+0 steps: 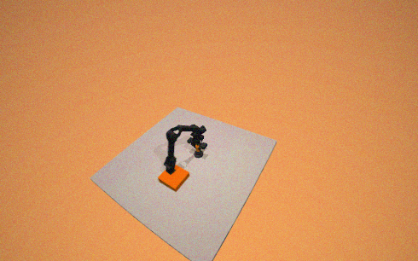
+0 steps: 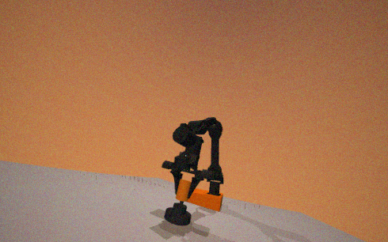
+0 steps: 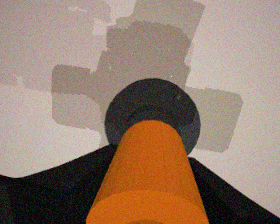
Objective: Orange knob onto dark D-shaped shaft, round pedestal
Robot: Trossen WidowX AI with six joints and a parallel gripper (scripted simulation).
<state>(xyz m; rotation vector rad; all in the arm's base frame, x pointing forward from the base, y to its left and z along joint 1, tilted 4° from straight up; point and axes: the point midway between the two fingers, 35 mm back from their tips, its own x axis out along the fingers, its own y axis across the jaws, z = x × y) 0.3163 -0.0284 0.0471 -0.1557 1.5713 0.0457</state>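
The orange knob lies 20 mm above my gripper tip. The rest, counted from my gripper tip: round pedestal (40 mm below).
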